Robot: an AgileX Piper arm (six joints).
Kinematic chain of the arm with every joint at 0, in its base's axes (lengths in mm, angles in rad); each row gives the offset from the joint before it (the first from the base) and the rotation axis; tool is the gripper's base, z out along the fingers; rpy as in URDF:
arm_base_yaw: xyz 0 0 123 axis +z
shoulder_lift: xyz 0 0 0 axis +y
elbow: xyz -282.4 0 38.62 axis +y
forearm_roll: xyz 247.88 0 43.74 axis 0.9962 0 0.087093
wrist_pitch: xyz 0 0 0 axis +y
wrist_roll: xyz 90.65 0 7.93 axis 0.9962 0 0.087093
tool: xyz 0 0 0 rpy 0 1.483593 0
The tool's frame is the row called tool.
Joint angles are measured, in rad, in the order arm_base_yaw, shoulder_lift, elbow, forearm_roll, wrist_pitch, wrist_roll. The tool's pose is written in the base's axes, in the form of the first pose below.
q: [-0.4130, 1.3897, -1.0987, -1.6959, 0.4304, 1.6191]
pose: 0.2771 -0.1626 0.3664 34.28 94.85 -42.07
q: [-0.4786, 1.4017, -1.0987, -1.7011, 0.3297, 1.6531]
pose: 0.2751 -0.1756 0.3610 34.95 95.89 -38.53
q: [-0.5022, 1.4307, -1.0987, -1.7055, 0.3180, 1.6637]
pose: 0.2776 -0.1846 0.3513 36.15 97.29 -38.61
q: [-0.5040, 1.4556, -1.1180, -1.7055, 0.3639, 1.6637]
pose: 0.2803 -0.1912 0.3503 38.01 96.72 -41.05
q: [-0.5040, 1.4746, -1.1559, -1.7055, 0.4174, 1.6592]
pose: 0.2823 -0.1974 0.3574 39.70 94.64 -43.97
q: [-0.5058, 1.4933, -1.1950, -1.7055, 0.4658, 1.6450]
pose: 0.2840 -0.2036 0.3648 40.91 92.78 -47.04
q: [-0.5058, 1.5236, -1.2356, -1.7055, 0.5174, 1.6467]
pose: 0.2881 -0.2106 0.3686 42.91 90.99 -49.51
